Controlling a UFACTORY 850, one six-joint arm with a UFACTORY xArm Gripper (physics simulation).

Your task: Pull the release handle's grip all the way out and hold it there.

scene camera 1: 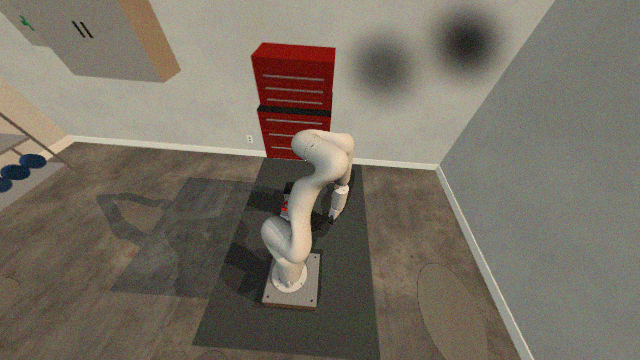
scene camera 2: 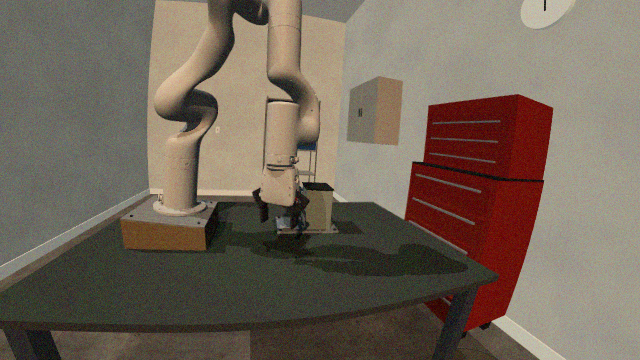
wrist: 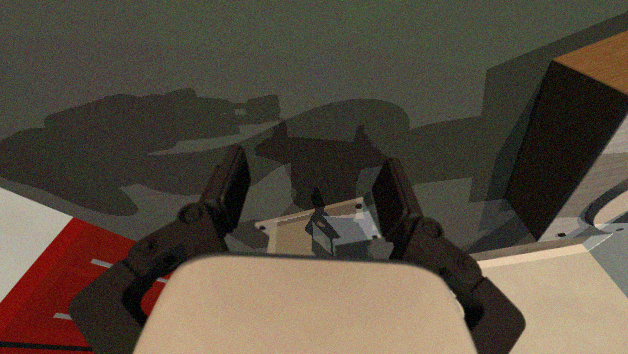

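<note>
The release handle's red grip [scene camera 1: 284, 206] shows as a small patch left of the arm in scene camera 1. Its shape is hard to make out, and the gripper's body hides it in the other two views. Its beige, black-topped housing [scene camera 2: 319, 210] [wrist: 291, 241] stands upright on a light base plate [scene camera 2: 330, 231] [wrist: 305, 214]. My gripper [scene camera 1: 333, 219] [scene camera 2: 281, 220] [wrist: 314, 168] is open and empty, pointing down, low over the table. In scene camera 2 it overlaps the left side of the fixture. In the wrist view the fixture shows beyond and below the fingertips.
The arm's base block [scene camera 1: 292, 300] [scene camera 2: 165, 235] [wrist: 530, 150] stands on the dark table [scene camera 1: 345, 300] [scene camera 2: 210, 285] [wrist: 300, 45], to the right in the wrist view. A red tool cabinet [scene camera 1: 295, 75] [scene camera 2: 470, 200] [wrist: 45, 285] stands beyond the table. Arm shadows fall on the tabletop.
</note>
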